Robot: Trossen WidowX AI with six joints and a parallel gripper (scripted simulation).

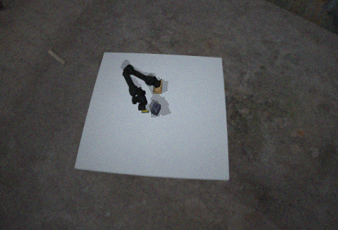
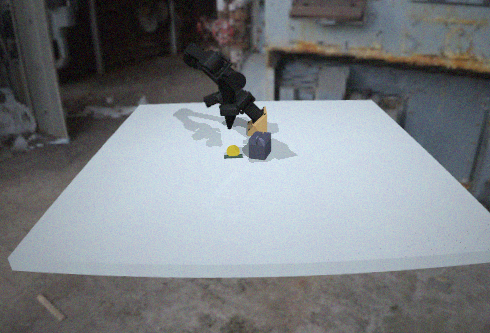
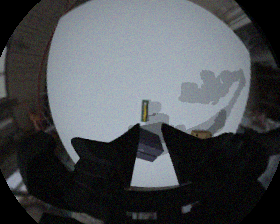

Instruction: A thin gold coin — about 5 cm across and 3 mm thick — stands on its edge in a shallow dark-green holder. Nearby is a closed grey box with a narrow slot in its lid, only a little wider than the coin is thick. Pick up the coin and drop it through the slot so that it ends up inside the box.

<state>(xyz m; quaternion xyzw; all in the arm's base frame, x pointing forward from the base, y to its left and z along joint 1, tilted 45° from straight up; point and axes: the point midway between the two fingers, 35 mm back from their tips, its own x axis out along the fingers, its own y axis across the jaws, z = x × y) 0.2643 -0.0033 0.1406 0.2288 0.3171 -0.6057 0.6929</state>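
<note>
Right now my gripper tip is 9 cm above the coin and 1 cm to the right of it.
</note>
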